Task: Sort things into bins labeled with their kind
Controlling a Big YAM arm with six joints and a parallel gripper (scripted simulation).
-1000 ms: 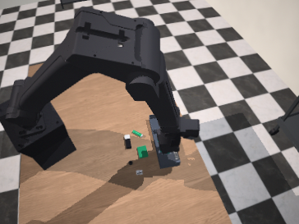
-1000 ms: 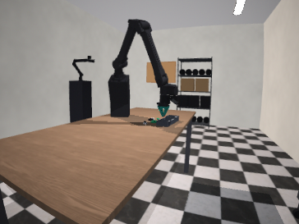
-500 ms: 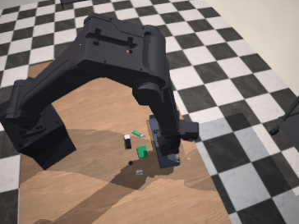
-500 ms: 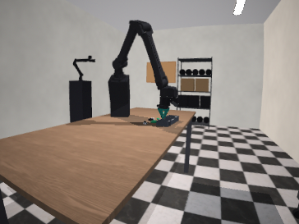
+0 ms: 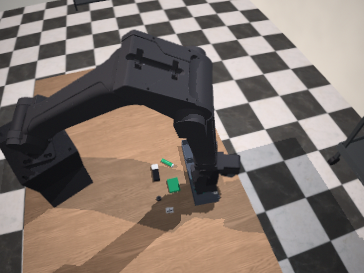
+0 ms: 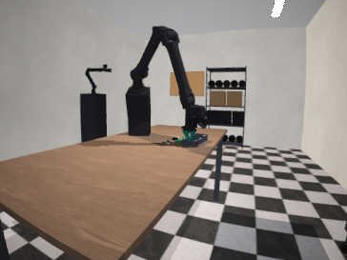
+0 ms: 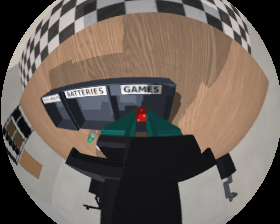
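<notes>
The green battery lies 160 mm to the left of my hand, 60 mm behind it and 20 mm below it. From my hand the other things lie so: bin row (80 mm to the left, 30 mm ahead, 10 mm below); then flat green square (80 mm behind, 70 mm to the left, 20 mm below); then red die (right at my hand).
</notes>
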